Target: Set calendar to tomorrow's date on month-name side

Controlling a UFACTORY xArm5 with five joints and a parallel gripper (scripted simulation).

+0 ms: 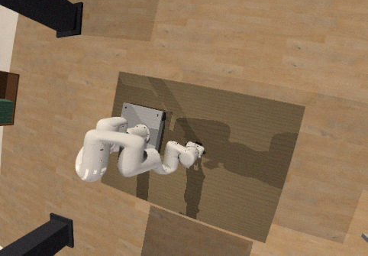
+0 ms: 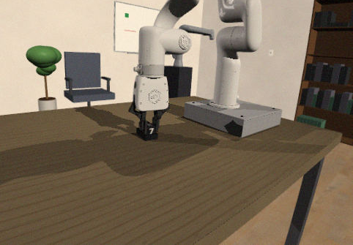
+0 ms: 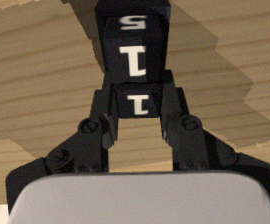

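The dark calendar tray is 2 cm to the right of my hand and 3 cm below it.
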